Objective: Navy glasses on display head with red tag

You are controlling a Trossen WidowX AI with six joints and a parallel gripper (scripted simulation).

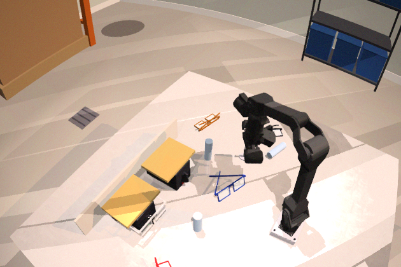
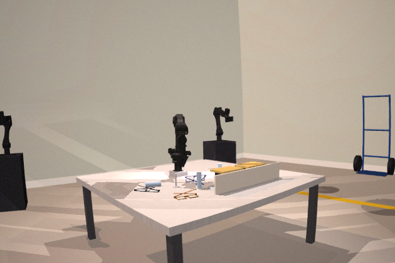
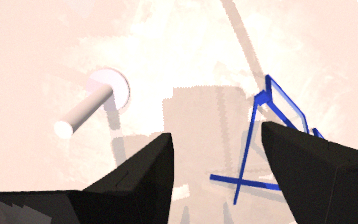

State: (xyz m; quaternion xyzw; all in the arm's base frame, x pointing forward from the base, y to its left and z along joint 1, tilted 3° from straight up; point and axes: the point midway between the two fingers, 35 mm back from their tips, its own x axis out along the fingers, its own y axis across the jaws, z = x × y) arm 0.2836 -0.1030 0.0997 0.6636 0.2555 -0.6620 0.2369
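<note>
Now: the white post 60 mm ahead of my gripper tip, 70 mm to the right of it and 80 mm below it. Round my gripper tip: low board 280 mm ahead, 340 mm to the left, 50 mm below.
</note>
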